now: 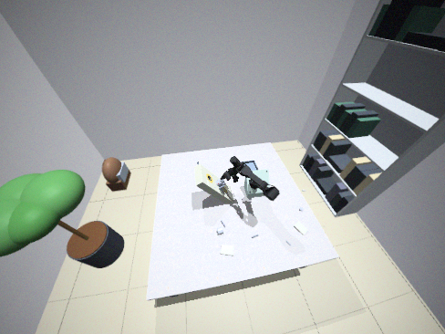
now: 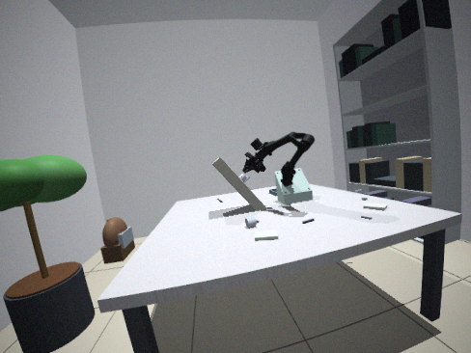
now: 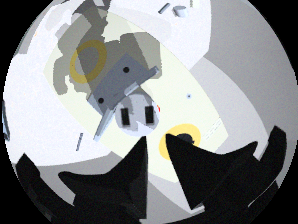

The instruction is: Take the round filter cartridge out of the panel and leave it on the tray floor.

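The service panel is 5 cm ahead of my gripper tip, 1 cm to the right of it and 5 cm below it.
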